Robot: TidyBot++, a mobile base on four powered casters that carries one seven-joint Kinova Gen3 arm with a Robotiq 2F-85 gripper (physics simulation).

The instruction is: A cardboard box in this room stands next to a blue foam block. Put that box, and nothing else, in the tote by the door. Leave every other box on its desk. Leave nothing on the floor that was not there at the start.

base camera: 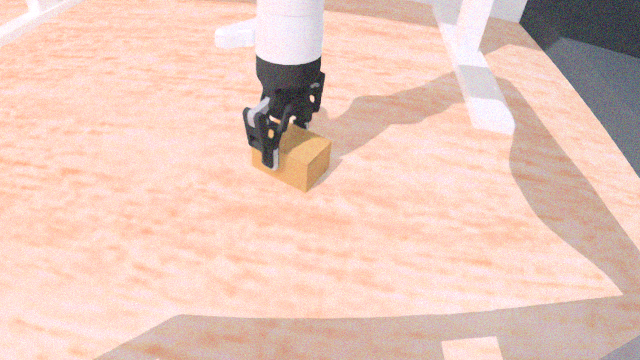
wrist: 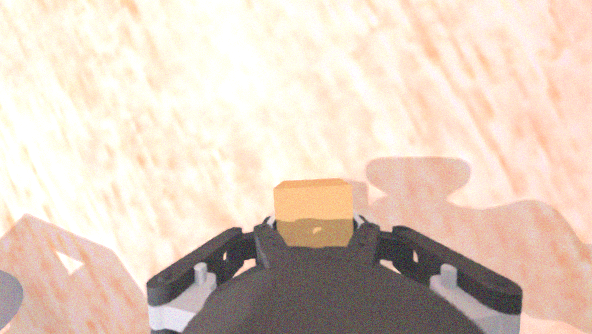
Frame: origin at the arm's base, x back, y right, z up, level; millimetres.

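Where they show: gripper, fingertip midpoint: (base camera: 285,154) (wrist: 313,220).
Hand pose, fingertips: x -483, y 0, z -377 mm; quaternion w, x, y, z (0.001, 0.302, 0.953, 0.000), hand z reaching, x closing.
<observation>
Things, the pixels of their top centre, and the offset from my fingertips. "spot": a spot on its surface instead.
- small plain cardboard box, top centre: (wrist: 315,244) (base camera: 291,139) dy +7, dx +4, dz +30 mm
- white desk leg with a long foot, surface spot: (base camera: 492,112) spot: dy +372, dx -136, dz +5 mm
A small plain cardboard box (base camera: 296,167) (wrist: 314,202) rests on the wood-patterned floor. My gripper (base camera: 290,142) (wrist: 313,220) points down over it and is shut on it, one finger against each of two opposite sides. In the base camera view the far finger is mostly hidden behind the box. In the wrist view both fingertips touch the box's sides, and its near end is hidden by the gripper body. The blue foam block and the tote do not show in either view.
A white desk leg with a long foot (base camera: 492,112) stands to the right, behind the box. Another white foot (base camera: 237,34) shows behind the arm, and a white bar (base camera: 40,21) at the upper left. A dark grey surface (base camera: 595,85) lies at the right edge.
</observation>
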